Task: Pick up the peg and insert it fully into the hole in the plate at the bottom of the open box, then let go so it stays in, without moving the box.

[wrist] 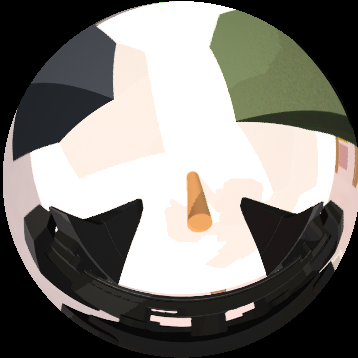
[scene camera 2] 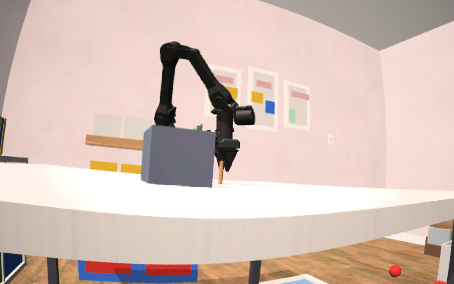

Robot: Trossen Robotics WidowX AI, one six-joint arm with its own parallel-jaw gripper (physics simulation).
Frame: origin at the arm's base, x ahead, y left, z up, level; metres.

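Seen in the pictures: gripper, between the fingertips: [wrist: 193, 203] [scene camera 2: 224, 171].
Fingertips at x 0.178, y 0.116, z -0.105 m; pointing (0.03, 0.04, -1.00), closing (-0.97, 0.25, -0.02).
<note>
A point is followed by its place in that frame.
The orange-brown peg [scene camera 2: 221, 175] {x 0.181, y 0.105, z -0.118 m} [wrist: 196, 197] {x 0.173, y 0.100, z -0.086 m} stands upright on the table, to the right of the box in the scene view. My gripper [scene camera 2: 224, 162] [wrist: 193, 203] {x 0.178, y 0.116, z -0.105 m} is open and points down at the peg's upper end. In the wrist view the peg's top shows between the two spread fingers, with a gap on each side. The dark grey-blue box [scene camera 2: 178, 157] {x 0.398, y -0.118, z -0.081 m} [wrist: 75, 60] stands upright on the table, at the upper left of the wrist view. Its inside, the plate and the hole are hidden in both views.
A large green block [wrist: 280, 70] stands at the upper right of the wrist view; a small green part [scene camera 2: 198, 128] shows behind the box in the scene view. The white table [scene camera 2: 300, 205] {x 0.770, y -0.074, z -0.148 m} has its near edge toward the scene camera. The arm reaches over from behind the box.
</note>
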